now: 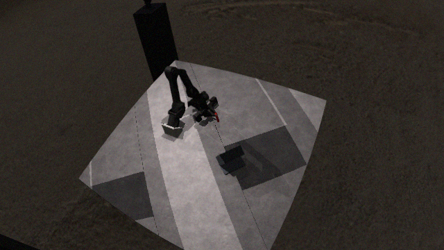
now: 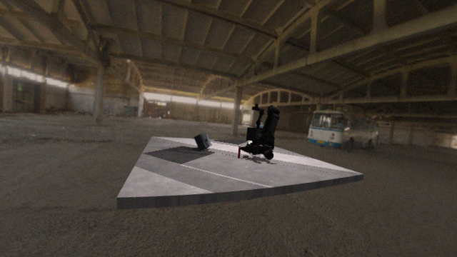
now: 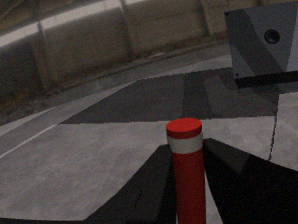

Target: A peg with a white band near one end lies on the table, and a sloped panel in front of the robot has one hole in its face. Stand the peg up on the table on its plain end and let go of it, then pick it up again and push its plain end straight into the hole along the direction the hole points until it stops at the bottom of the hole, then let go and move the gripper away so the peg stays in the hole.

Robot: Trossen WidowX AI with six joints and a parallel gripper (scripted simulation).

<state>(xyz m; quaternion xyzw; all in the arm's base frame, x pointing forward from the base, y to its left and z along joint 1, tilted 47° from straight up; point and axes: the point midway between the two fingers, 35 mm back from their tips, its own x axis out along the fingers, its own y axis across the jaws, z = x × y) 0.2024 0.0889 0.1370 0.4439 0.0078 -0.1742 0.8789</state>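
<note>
My gripper tip is 10 mm above the red peg. From my gripper tip the other things lie so: sloped panel 250 mm to the right, 180 mm ahead.
</note>
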